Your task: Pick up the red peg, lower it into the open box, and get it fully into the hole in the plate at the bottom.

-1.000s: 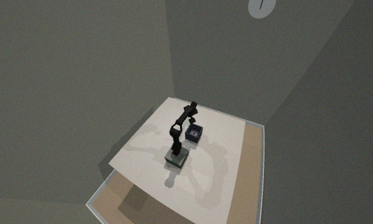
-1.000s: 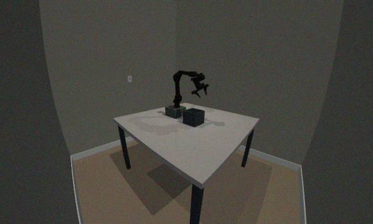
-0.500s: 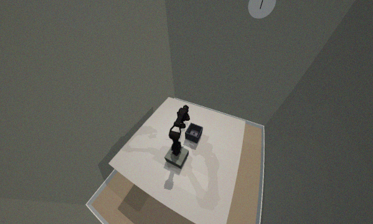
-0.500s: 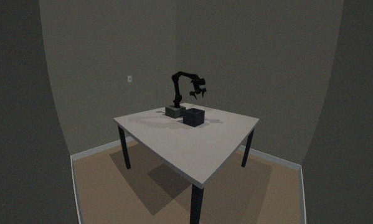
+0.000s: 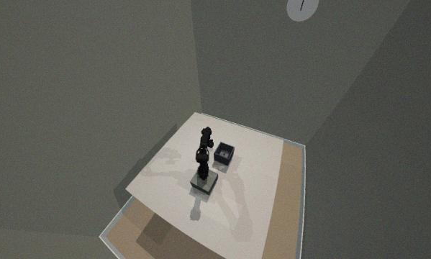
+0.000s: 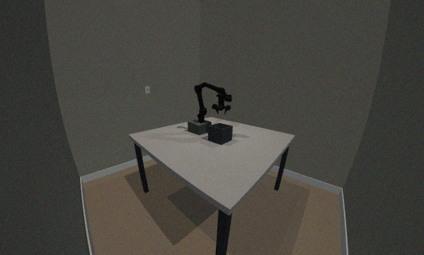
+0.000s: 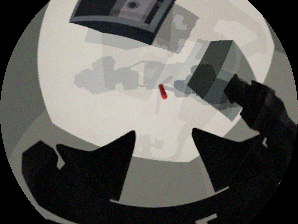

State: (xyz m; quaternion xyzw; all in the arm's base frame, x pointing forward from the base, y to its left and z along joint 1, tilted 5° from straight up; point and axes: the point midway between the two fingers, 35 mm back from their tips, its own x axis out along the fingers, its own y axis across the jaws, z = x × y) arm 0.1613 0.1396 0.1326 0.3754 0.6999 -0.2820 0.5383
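Now: gripper tip 20 mm past the red peg and 160 mm above it.
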